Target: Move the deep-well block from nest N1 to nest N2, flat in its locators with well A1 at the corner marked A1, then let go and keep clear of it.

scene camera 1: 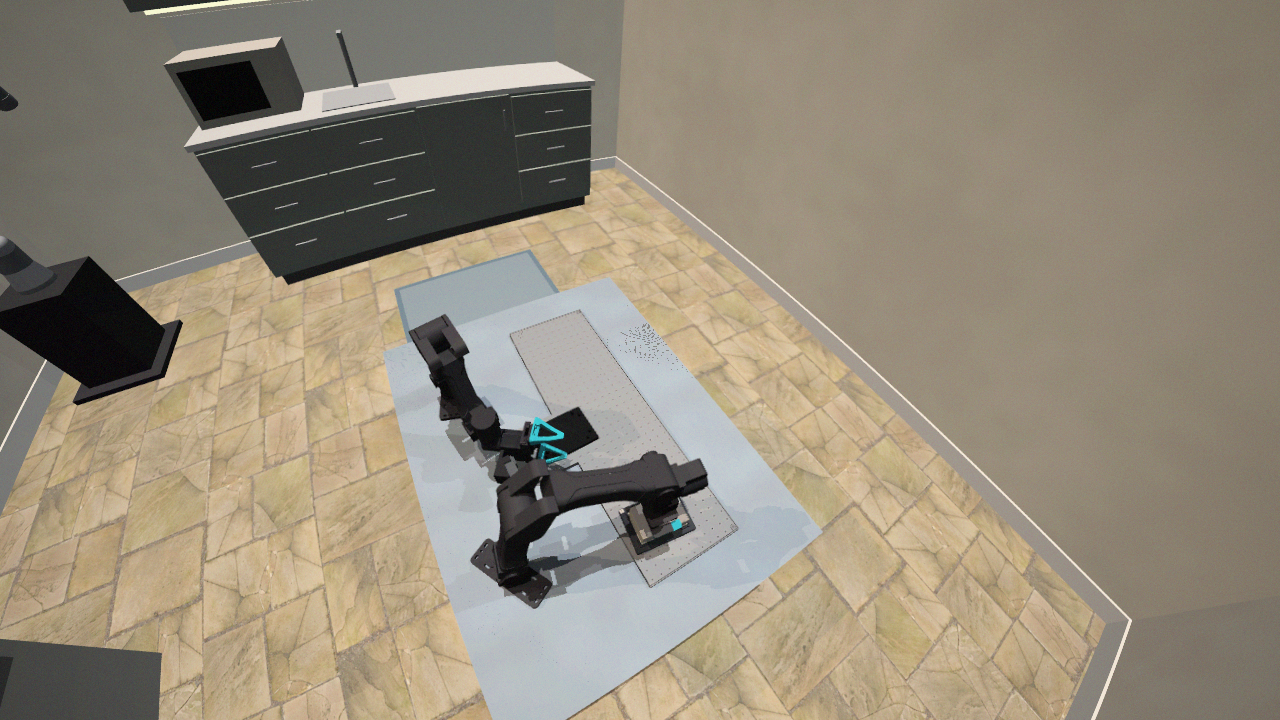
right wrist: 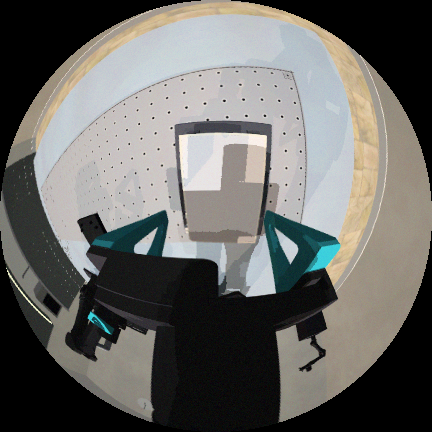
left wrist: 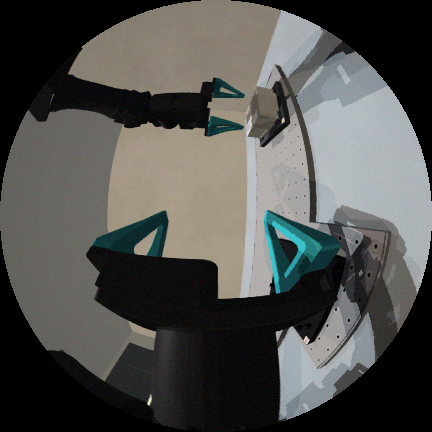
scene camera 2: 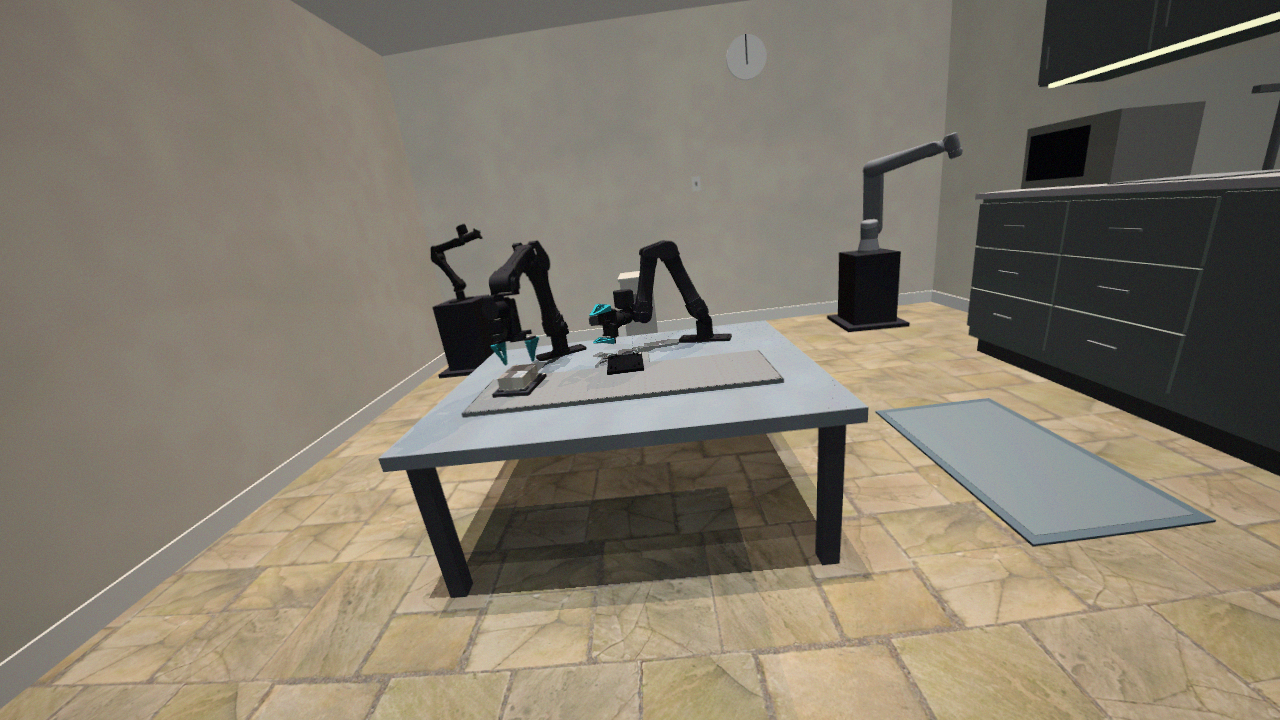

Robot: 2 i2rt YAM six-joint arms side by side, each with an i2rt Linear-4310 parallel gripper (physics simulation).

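Pixels of known places: left gripper, fingertip midpoint: (scene camera 1: pixel 565 446) (left wrist: pixel 215 215) (scene camera 2: pixel 592 329); right gripper, fingertip midpoint: (right wrist: pixel 215 215) (left wrist: pixel 243 110) (scene camera 2: pixel 519 363); left arm's base at its link origin: (scene camera 2: pixel 705 339); right arm's base at its link origin: (scene camera 1: pixel 510 573) (scene camera 2: pixel 561 353).
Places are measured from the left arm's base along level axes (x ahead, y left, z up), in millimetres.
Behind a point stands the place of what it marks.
Note:
The pale deep-well block (scene camera 2: pixel 518 377) {x 579, y -472, z 66 mm} (left wrist: pixel 263 112) {x 456, y -486, z 58 mm} (right wrist: pixel 205 172) {x 543, y -492, z 67 mm} sits in a black nest (scene camera 2: pixel 517 392) {x 599, y -473, z 24 mm} (right wrist: pixel 223 128) {x 594, y -500, z 25 mm}, apparently N1. The other black nest (scene camera 1: pixel 572 428) {x 353, y -206, z 25 mm} (scene camera 2: pixel 624 363) {x 347, y -213, z 25 mm}, apparently N2, holds no block. The A1 marks are too small to read. My right gripper (scene camera 2: pixel 517 360) {x 510, y -509, z 87 mm} (left wrist: pixel 243 110) {x 510, y -509, z 87 mm} (right wrist: pixel 215 215) {x 510, y -509, z 87 mm} is open and points down just above the block, fingers apart, not gripping it; in scene camera 1 its arm hides most of the block. My left gripper (scene camera 1: pixel 563 445) {x 325, y -323, z 142 mm} (scene camera 2: pixel 595 329) {x 325, y -323, z 142 mm} (left wrist: pixel 215 215) {x 325, y -323, z 142 mm} is open and empty, held level above the table near the other nest.
Both nests stand on a grey perforated board (scene camera 1: pixel 572 349) {x 396, y 105, z 13 mm} (scene camera 2: pixel 707 379) {x 458, y 86, z 13 mm} (right wrist: pixel 150 125) {x 594, y -396, z 13 mm} on the pale blue table (scene camera 2: pixel 626 438) {x 773, y -58, z -13 mm}. My right forearm (scene camera 1: pixel 608 483) {x 382, y -547, z 411 mm} reaches across the board in scene camera 1. The two arms stand close together along one side of the table.

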